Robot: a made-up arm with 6 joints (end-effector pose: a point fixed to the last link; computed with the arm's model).
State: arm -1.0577 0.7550 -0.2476 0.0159 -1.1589 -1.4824
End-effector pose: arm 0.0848 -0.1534 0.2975 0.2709 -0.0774 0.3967 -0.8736
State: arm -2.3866 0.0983 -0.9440 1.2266 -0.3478 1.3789
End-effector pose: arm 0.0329 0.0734 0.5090 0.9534 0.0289 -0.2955 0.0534
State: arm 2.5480 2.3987 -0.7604 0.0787 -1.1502 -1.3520
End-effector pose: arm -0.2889 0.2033 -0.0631 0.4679 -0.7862 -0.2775 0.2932
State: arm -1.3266 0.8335 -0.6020 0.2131 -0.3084 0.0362
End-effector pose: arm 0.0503 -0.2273 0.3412 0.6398 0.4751 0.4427 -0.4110
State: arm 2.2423 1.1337 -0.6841 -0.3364 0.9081 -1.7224
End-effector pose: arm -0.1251 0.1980 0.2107 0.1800 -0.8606 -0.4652 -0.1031
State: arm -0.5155 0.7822 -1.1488 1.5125 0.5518 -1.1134
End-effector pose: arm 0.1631 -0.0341 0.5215 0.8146 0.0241 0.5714 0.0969
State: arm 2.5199 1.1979 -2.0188 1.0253 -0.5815 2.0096
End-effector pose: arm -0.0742 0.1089 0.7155 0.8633 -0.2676 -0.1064 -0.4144
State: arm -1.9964 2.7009 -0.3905 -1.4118 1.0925 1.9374
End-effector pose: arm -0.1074 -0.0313 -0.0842 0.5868 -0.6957 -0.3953 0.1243
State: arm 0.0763 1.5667 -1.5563 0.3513 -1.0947 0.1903
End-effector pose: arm 0.3705 -0.0013 0.5229 0.9502 0.1790 0.1854 0.1755
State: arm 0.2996 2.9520 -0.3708 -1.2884 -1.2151 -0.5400
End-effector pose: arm 0.0221 0.0979 -0.1156 0.1786 -0.5861 0.6047 0.5088
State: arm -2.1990 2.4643 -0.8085 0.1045 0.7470 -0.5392
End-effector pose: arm -0.1144 -0.1691 -0.1123 0.0541 -0.7192 -0.5920 -0.3598
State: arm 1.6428 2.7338 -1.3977 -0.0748 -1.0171 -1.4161
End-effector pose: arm -0.0410 0.4836 -0.1101 0.6147 -0.7844 -0.0027 0.0828
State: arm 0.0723 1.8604 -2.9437 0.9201 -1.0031 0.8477
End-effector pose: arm 0.1876 -0.0514 0.7182 0.6162 0.1648 -0.3546 0.6837
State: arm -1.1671 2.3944 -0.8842 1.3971 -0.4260 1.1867
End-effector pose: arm 0.0900 -0.3108 -0.1039 0.2176 0.9227 -0.3062 -0.0870
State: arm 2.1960 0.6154 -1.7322 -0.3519 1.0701 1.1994
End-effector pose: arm 0.0435 -0.0102 0.6039 0.0692 -0.2568 0.5981 0.7560
